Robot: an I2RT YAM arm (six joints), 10 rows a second.
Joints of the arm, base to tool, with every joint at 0 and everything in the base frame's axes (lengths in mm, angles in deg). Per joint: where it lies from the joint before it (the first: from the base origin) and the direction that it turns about. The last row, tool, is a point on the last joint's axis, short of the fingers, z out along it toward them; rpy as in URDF.
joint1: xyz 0 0 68 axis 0 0 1
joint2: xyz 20 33.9 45.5 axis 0 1 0
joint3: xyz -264 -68.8 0 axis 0 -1 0
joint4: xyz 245 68.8 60 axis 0 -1 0
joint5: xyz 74 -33.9 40.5 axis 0 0 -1
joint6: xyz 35.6 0 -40.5 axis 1 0 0
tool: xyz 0 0 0 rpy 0 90 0
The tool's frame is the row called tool.
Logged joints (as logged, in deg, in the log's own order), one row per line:
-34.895, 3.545, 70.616, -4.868, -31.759, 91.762
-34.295, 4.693, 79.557, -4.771, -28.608, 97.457
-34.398, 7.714, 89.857, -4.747, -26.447, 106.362
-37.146, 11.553, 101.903, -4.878, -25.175, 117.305
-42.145, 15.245, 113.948, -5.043, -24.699, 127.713
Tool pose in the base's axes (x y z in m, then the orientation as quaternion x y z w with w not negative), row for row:
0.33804, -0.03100, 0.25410, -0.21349, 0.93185, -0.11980, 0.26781
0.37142, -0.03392, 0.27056, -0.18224, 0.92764, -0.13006, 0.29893
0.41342, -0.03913, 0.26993, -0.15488, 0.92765, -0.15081, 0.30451
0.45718, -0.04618, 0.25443, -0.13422, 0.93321, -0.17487, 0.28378
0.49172, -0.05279, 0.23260, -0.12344, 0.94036, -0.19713, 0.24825
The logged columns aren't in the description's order. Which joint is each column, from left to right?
Columns, left to right: joint4, joint5, joint3, joint1, joint6, joint2.
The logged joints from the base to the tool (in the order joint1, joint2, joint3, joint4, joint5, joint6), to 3 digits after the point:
-4.868, 91.762, 70.616, -34.895, 3.545, -31.759
-4.771, 97.457, 79.557, -34.295, 4.693, -28.608
-4.747, 106.362, 89.857, -34.398, 7.714, -26.447
-4.878, 117.305, 101.903, -37.146, 11.553, -25.175
-5.043, 127.713, 113.948, -42.145, 15.245, -24.699

